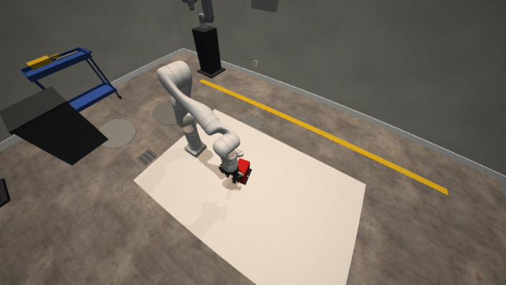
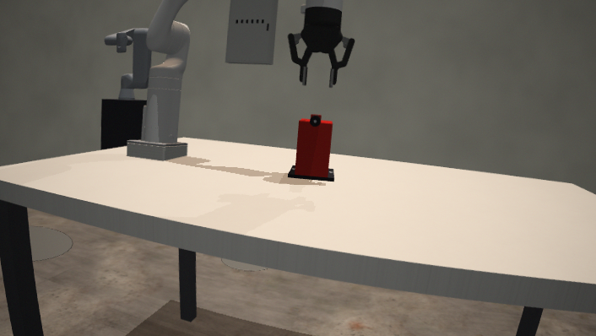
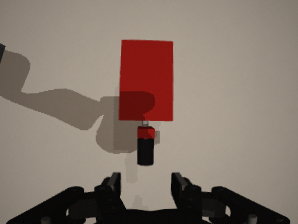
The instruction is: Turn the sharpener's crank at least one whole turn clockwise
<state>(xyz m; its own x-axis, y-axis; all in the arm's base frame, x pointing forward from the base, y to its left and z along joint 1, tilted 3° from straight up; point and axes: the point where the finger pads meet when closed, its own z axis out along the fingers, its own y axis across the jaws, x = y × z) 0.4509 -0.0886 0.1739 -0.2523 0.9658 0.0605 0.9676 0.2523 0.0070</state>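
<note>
Now: the knob 2 cm to the left of my hand and 9 cm below it.
</note>
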